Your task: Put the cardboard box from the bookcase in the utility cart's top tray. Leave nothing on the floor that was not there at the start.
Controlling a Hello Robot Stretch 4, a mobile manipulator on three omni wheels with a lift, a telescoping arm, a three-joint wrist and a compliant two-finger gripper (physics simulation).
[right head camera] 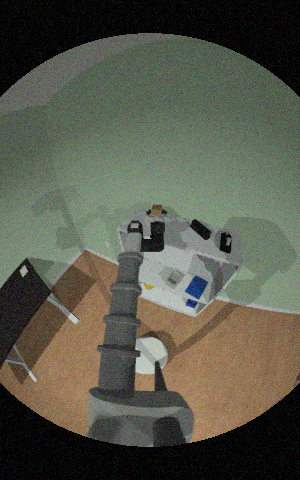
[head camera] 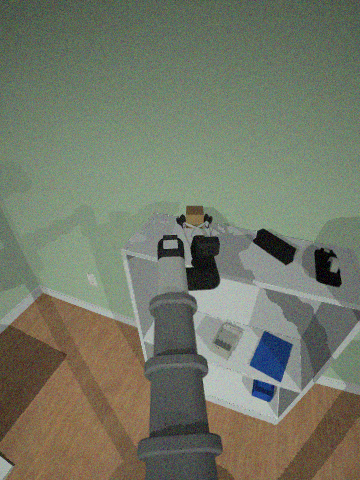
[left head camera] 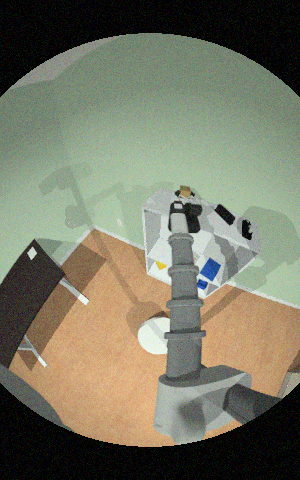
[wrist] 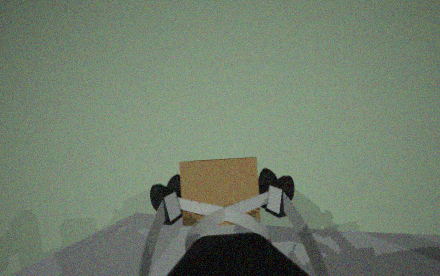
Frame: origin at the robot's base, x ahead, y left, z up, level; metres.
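Seen in the pictures: gripper, fingertip midpoint: (right head camera: 156,210) (head camera: 194,216) (left head camera: 184,191) (wrist: 223,187); robot's base, link origin: (right head camera: 146,354) (left head camera: 157,334).
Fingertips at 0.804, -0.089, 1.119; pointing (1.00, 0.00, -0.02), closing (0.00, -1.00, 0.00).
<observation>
Offsets run from my fingertips to a thing's top centre, as dx, dy, dz. "spot": to the spot under its first point. Level surfaces: height alone.
The cardboard box @(-0.003, -0.001, +0.033) (head camera: 194,214) (left head camera: 185,191) (right head camera: 157,210) (wrist: 218,175) is a small brown box near the green wall. My gripper (head camera: 194,220) (wrist: 223,187) is shut on it, with one dark fingertip against each side, and one flat face is turned to the wrist camera. The box is held above the left part of the bookcase @(spot: -0.010, +0.191, -0.087) (head camera: 142,240) (left head camera: 155,200), a white unit with a grey-looking top. The lower edge of the box is partly hidden by the finger linkage in the wrist view. I cannot make out the utility cart or its top tray in these views.
A black block @(-0.108, -0.264, -0.033) (head camera: 274,246) and another black object @(-0.208, -0.412, -0.017) (head camera: 327,267) lie on the bookcase top, to the right. A grey bin @(spot: -0.106, -0.179, -0.651) (head camera: 228,340), a blue item @(-0.195, -0.375, -0.655) (head camera: 271,356) and a small blue bin @(-0.191, -0.419, -0.972) (head camera: 263,390) are on lower shelves. A dark table @(dz -0.427) (left head camera: 32,285) stands left; a white disc (left head camera: 152,336) is on the floor.
</observation>
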